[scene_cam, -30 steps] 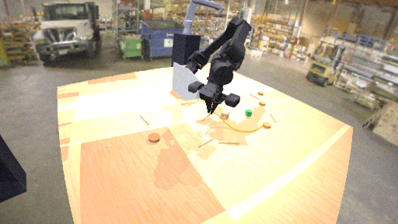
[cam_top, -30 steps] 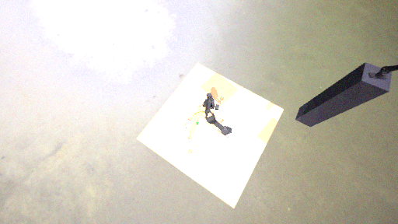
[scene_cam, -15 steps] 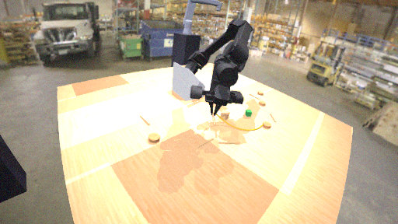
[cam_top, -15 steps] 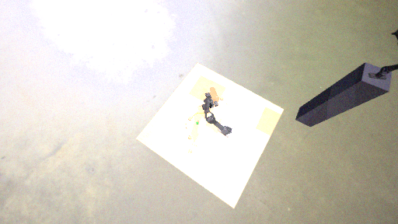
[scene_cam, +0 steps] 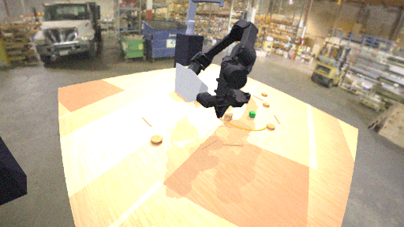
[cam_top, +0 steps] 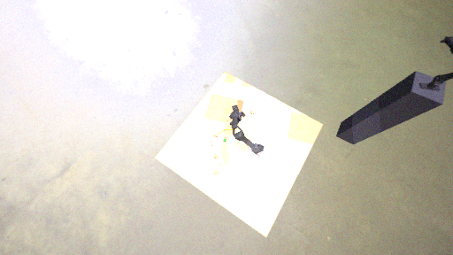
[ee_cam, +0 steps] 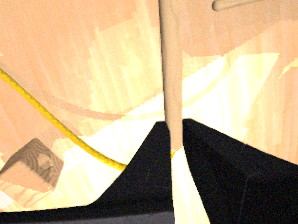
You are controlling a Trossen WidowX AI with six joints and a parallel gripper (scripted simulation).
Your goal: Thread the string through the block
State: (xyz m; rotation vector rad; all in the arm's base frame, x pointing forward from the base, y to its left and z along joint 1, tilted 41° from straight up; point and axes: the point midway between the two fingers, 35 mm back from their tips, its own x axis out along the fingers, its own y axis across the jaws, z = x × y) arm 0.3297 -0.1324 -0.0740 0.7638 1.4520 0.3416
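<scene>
Now: the thin wooden stick 1 cm ahead of my gripper tip. Round my gripper tip: green object (3 cm ahead, 22 cm to the left, 5 cm below); then wooden block (3 cm behind, 11 cm to the left, 4 cm below); then round wooden button (14 cm ahead, 22 cm to the left, 5 cm below).
</scene>
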